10 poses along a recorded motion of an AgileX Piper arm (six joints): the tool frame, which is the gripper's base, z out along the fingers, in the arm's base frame.
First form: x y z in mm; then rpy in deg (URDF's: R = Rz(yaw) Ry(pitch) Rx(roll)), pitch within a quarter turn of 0, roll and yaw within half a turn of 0.
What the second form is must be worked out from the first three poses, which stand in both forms.
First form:
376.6, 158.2, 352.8, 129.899, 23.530, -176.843
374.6, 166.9, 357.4, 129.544, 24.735, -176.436
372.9, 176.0, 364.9, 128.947, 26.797, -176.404
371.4, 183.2, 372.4, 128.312, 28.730, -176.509
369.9, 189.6, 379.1, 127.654, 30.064, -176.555
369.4, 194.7, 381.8, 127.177, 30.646, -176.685
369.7, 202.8, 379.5, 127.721, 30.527, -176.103
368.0, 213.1, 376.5, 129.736, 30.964, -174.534
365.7, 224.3, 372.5, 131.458, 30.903, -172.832
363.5, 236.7, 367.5, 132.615, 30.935, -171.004
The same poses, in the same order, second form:
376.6, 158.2, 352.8, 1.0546, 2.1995, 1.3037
374.6, 166.9, 357.4, 1.0323, 2.1874, 1.3004
372.9, 176.0, 364.9, 0.9948, 2.1665, 1.2841
371.4, 183.2, 372.4, 0.9610, 2.1455, 1.2688
369.9, 189.6, 379.1, 0.9395, 2.1279, 1.2621
369.4, 194.7, 381.8, 0.9314, 2.1175, 1.2598
369.7, 202.8, 379.5, 0.9302, 2.1259, 1.2645
368.0, 213.1, 376.5, 0.9082, 2.1509, 1.2620
365.7, 224.3, 372.5, 0.8969, 2.1750, 1.2700
363.5, 236.7, 367.5, 0.8873, 2.1905, 1.2860

